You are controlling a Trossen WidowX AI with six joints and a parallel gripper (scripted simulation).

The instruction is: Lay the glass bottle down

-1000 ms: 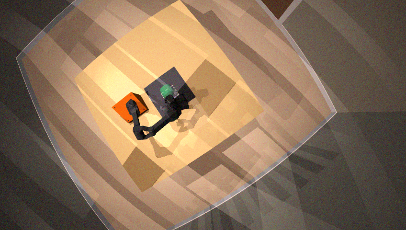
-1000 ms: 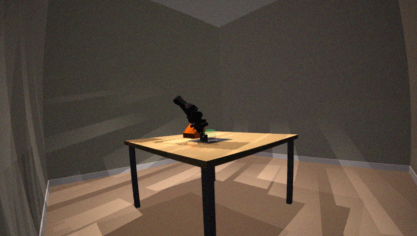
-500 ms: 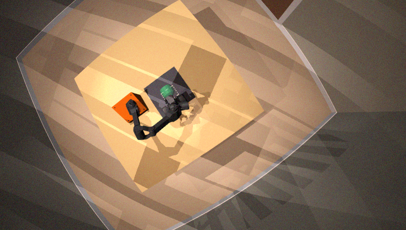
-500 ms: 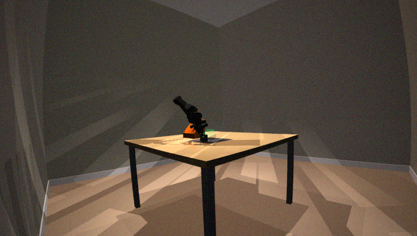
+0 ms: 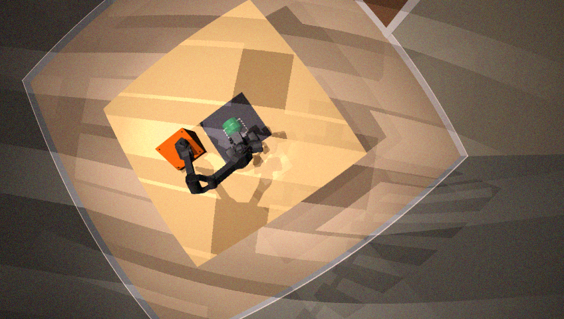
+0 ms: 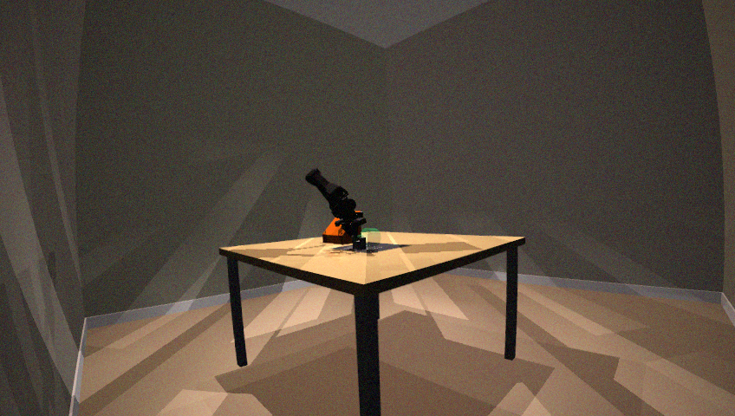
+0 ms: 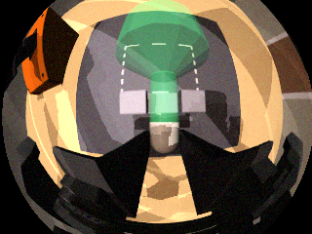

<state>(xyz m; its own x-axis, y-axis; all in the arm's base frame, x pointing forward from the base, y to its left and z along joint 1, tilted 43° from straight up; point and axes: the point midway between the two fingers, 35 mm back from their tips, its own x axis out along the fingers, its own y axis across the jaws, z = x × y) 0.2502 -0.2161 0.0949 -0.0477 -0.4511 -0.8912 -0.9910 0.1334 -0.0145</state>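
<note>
The green glass bottle is 5 cm to the left of my gripper tip and 1 cm ahead of it. The rest, counted from my gripper tip: dark grey mat: 11 cm to the left, 6 cm below, 1 cm ahead.
</note>
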